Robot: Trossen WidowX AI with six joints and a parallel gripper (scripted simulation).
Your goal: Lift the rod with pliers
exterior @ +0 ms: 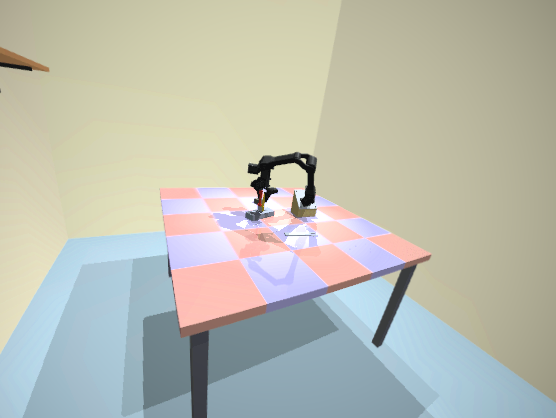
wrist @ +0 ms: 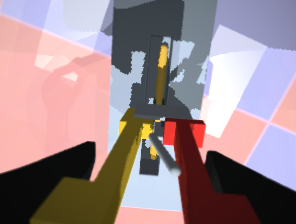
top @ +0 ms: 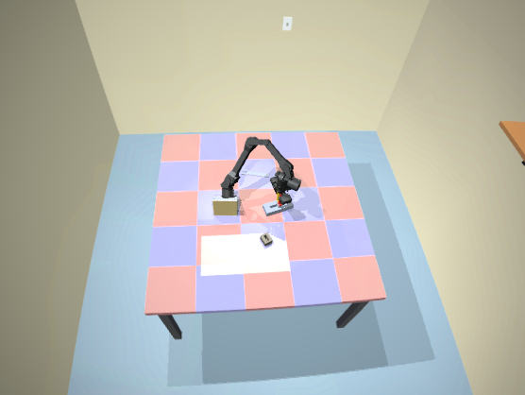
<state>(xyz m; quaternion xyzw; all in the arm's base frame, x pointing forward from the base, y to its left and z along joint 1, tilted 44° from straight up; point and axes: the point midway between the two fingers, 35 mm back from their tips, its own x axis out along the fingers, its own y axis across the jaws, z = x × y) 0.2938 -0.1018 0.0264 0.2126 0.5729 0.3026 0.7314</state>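
Right now my gripper tip is 1 cm to the right of the yellow handle. From my gripper tip the other things lie so: brass rod (1 cm to the right, 9 cm below); holster (12 cm behind, 22 cm to the right, 9 cm below); grey channel block (8 cm below).
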